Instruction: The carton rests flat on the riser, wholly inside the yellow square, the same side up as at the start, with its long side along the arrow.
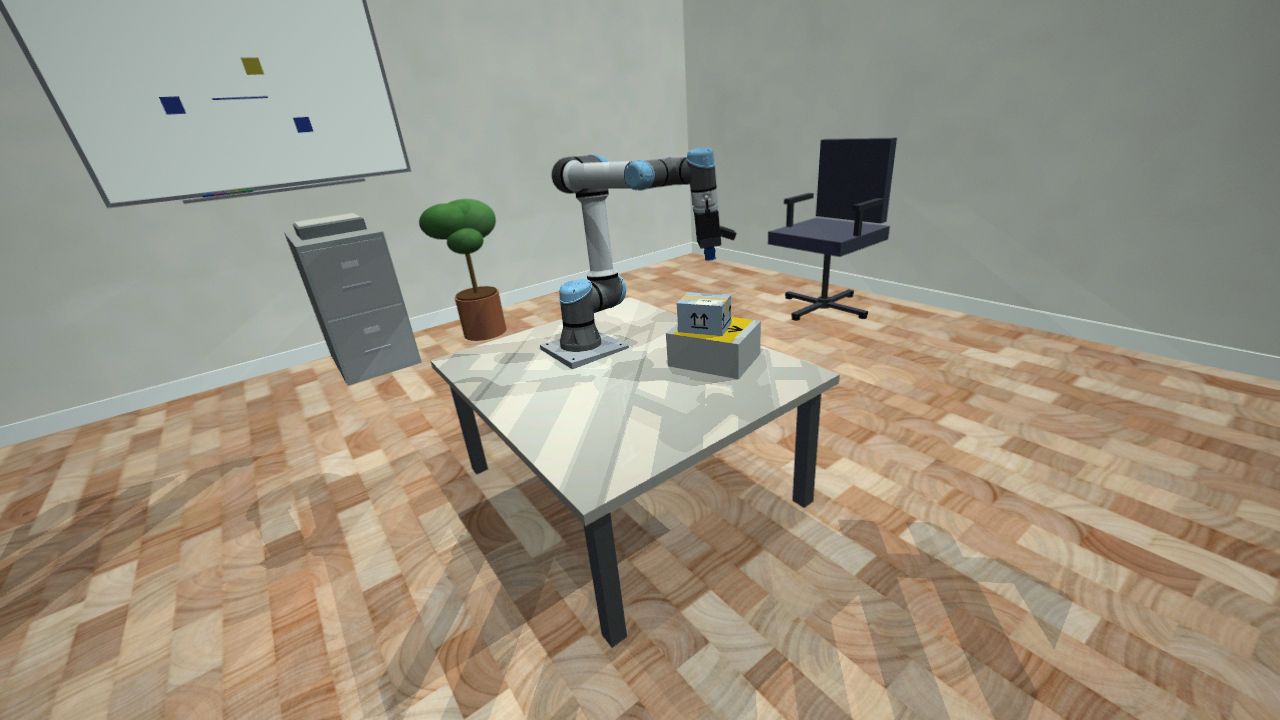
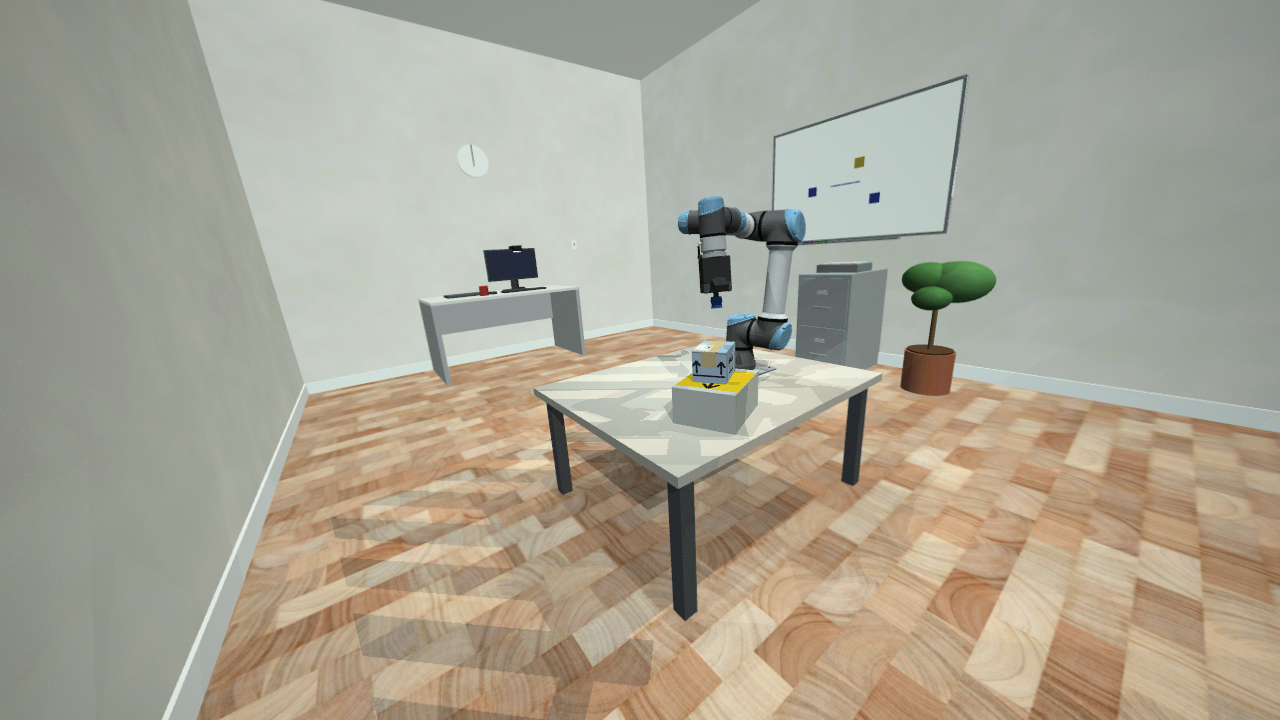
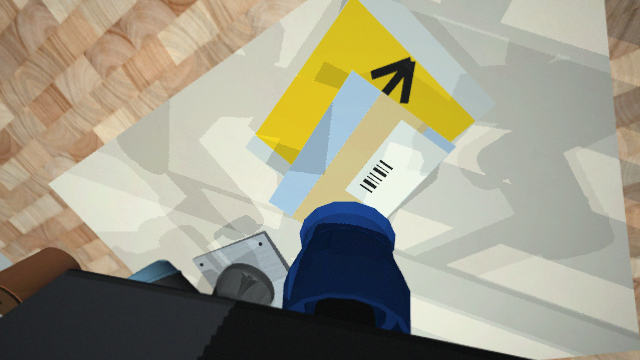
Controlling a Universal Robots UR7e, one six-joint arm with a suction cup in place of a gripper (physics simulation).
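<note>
The light-blue carton [image 1: 699,317] [image 2: 713,365] [image 3: 345,135] rests flat on the grey riser [image 1: 702,353] [image 2: 707,407] [image 3: 472,97], tape and barcode label up, side arrows pointing up. Its long side runs roughly along the black arrow [image 1: 734,328] [image 2: 709,385] [image 3: 399,76]. The yellow square [image 1: 744,323] [image 2: 741,379] [image 3: 340,45] shows beyond the carton on two sides; its edges on the robot's side are hidden, so I cannot tell whether the carton is wholly inside. My blue suction cup [image 1: 709,254] [image 2: 716,302] [image 3: 347,215] is open and empty, well above the carton.
The riser stands on the table [image 1: 617,429] [image 2: 617,420] [image 3: 200,150]. The arm's base plate [image 1: 584,350] [image 3: 215,260] is on the same table. A potted plant [image 1: 480,313] [image 2: 928,369], filing cabinet [image 1: 358,304] [image 2: 823,308] and office chair [image 1: 827,234] stand away from it.
</note>
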